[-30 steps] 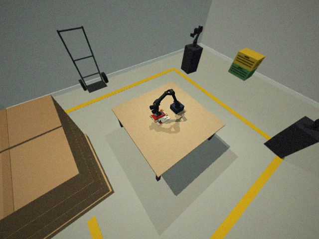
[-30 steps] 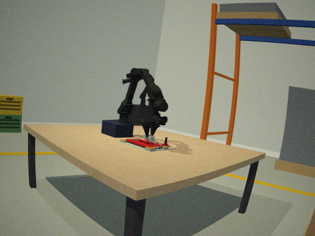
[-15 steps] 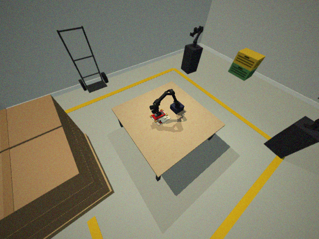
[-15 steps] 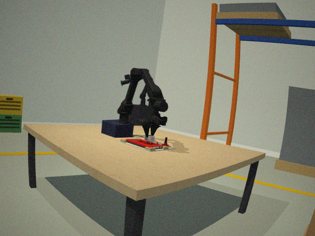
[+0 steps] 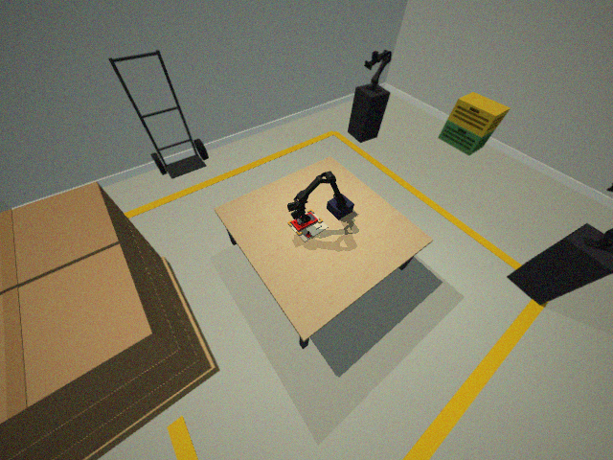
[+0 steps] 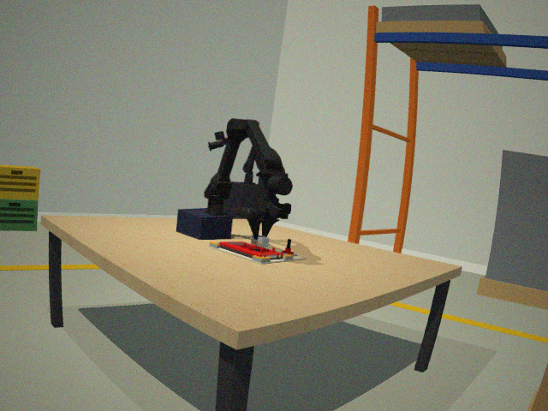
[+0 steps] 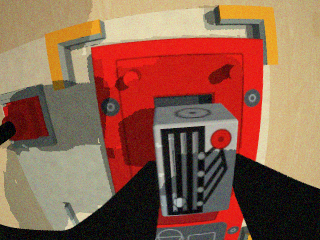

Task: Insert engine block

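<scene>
Right now the grey engine block is 10 mm below my gripper tip.
</scene>
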